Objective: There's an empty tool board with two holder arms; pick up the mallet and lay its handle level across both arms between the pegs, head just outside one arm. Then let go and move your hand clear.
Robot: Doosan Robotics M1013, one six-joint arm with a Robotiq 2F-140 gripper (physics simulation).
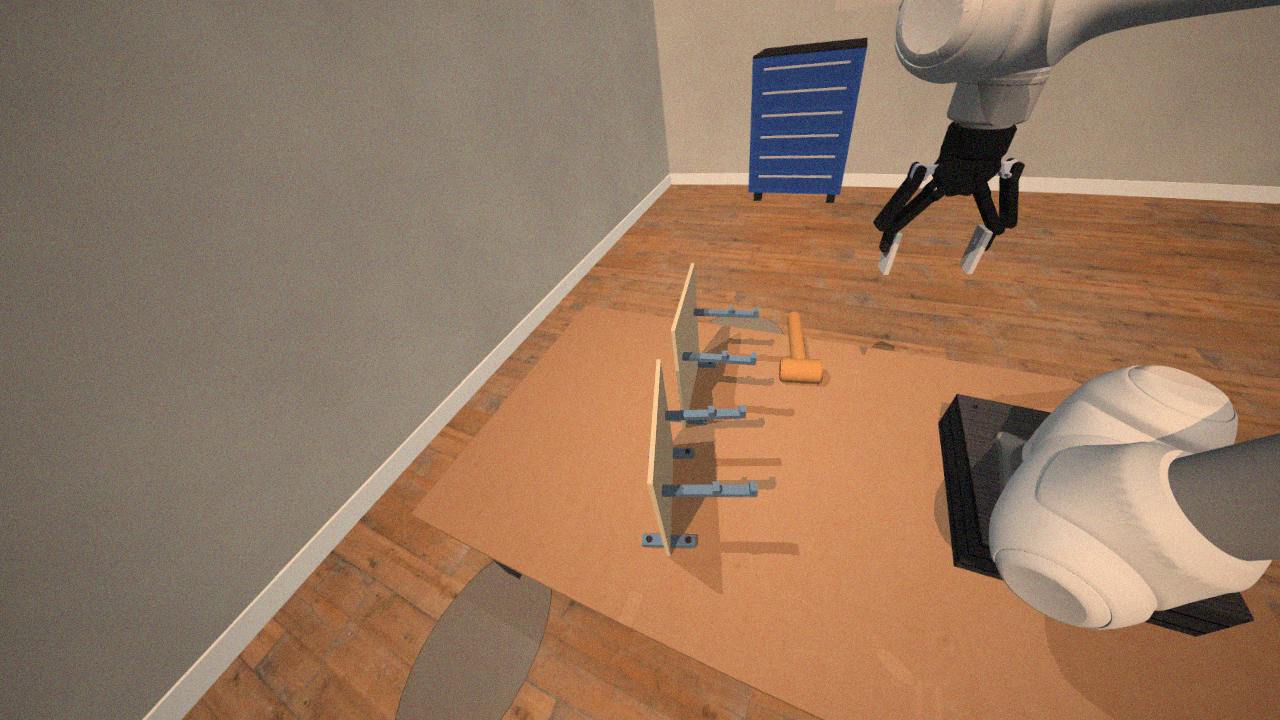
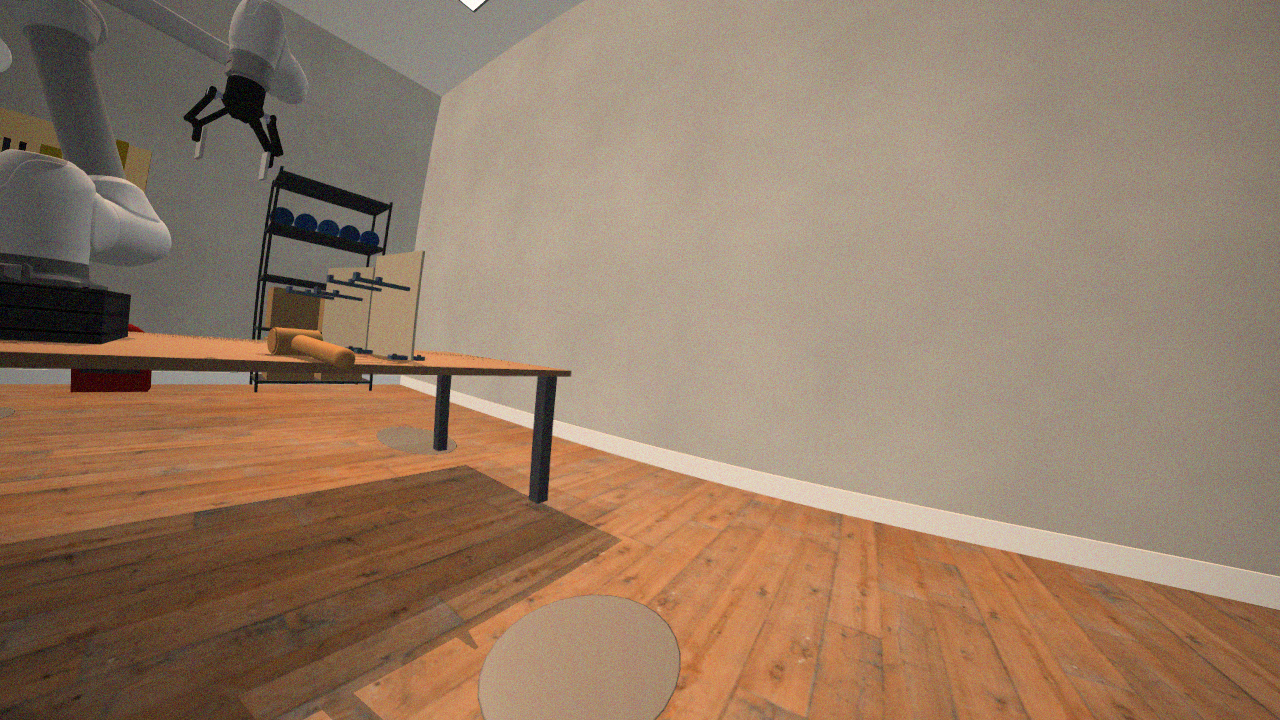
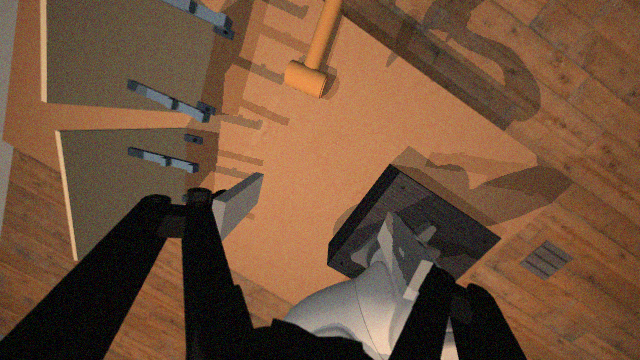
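Seen in the pictures: gripper, fingertip midpoint: [image 1: 923, 269] [image 2: 232, 169] [image 3: 322, 207]; arm's base at its link origin: [image 2: 32, 285].
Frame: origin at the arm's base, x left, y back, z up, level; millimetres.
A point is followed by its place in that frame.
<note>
An orange mallet [image 1: 800, 370] {x -177, y -483, z -51 mm} [image 2: 290, 340] {x -236, y -475, z -68 mm} [image 3: 306, 79] {x -197, y -480, z -41 mm} lies on its side on the table, its handle pointing to the far table edge and seeming to reach past it. The far upright board [image 1: 686, 331] {x -21, y -728, z 130 mm} [image 2: 398, 313] {x -86, y -747, z 32 mm} [image 3: 125, 55] {x -11, y -726, z 119 mm} bears two blue-grey holder arms with pegs, and no tool lies on them. The near board [image 1: 660, 456] {x 298, y -625, z 121 mm} [image 2: 346, 320] {x 248, y -650, z -1 mm} [image 3: 110, 195] {x 270, y -639, z 123 mm} has two similar bare arms. The mallet is beside the far board, beyond its arm ends and below them. My gripper [image 1: 929, 266] {x -97, y -314, z 326 mm} [image 2: 230, 165] {x -97, y -314, z 326 mm} [image 3: 322, 207] {x -97, y -314, z 326 mm} is wide open and empty, high above the table and apart from the mallet.
The robot's dark base block [image 1: 971, 501] {x 77, y -123, z -9 mm} [image 2: 71, 313] {x -183, y -114, z -49 mm} [image 3: 425, 200] {x -165, y -51, z 0 mm} stands on the table [image 1: 859, 501] {x 101, y -284, z -105 mm} [image 2: 501, 367] {x -271, y -1020, z -105 mm} opposite the boards. A blue drawer cabinet [image 1: 805, 120] stands on the floor. A black shelf rack [image 2: 331, 189] stands behind the boards.
</note>
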